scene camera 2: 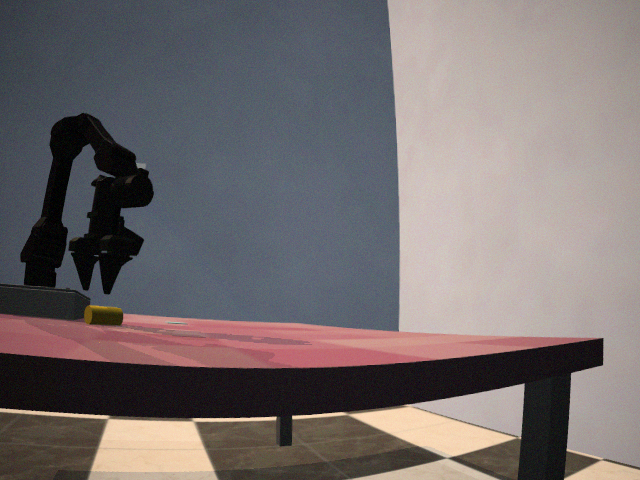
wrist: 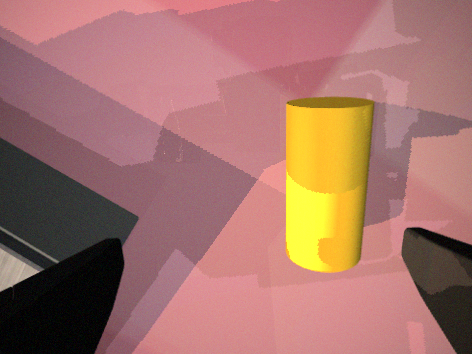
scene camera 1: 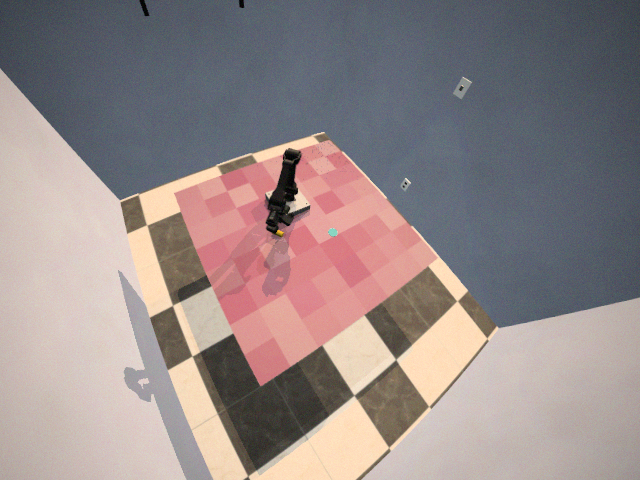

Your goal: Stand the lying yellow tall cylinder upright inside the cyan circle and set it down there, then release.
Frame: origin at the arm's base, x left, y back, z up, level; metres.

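Seen in the pictures: gripper, between the fingertips: (scene camera 2: pixel 95 292) (wrist: pixel 262 246) (scene camera 1: pixel 278 225); arm's base, origin of its link: (scene camera 2: pixel 38 291) (scene camera 1: pixel 289 197).
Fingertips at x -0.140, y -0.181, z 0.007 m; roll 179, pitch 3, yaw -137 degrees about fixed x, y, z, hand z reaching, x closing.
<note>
Pixels of each thing's top centre, then the offset from my fingertips to it. "*": a spot on its surface instead. Level surfaces: height alone.
- yellow tall cylinder, centre of its top: (wrist: pixel 334 197) (scene camera 2: pixel 104 306) (scene camera 1: pixel 277 231) dx -0.016, dy -0.023, dz -0.025 m
- cyan circle, a spot on its surface: (scene camera 2: pixel 176 322) (scene camera 1: pixel 332 232) * dx +0.307, dy -0.133, dz -0.055 m
- pink table top, height of its surface: dz -0.057 m
The yellow tall cylinder (scene camera 1: pixel 279 233) (scene camera 2: pixel 103 315) (wrist: pixel 327 185) lies on its side on the pink table, close to the robot's base. The cyan circle (scene camera 1: pixel 332 232) (scene camera 2: pixel 176 322) is flat on the table, apart from the cylinder, to its right in scene camera 1; it does not show in the wrist view. My gripper (scene camera 2: pixel 96 291) (wrist: pixel 262 246) points down and is open and empty, with its fingertips a little above the cylinder. In the wrist view the cylinder runs up and down the picture between the two fingers' lines, nearer the right finger.
The robot's base plate (scene camera 1: pixel 301 208) (scene camera 2: pixel 43 302) (wrist: pixel 60 205) stands right beside the cylinder, and its dark edge shows at the left of the wrist view. The pink table top (scene camera 1: pixel 310 289) (scene camera 2: pixel 361 346) extends around the cylinder and the circle.
</note>
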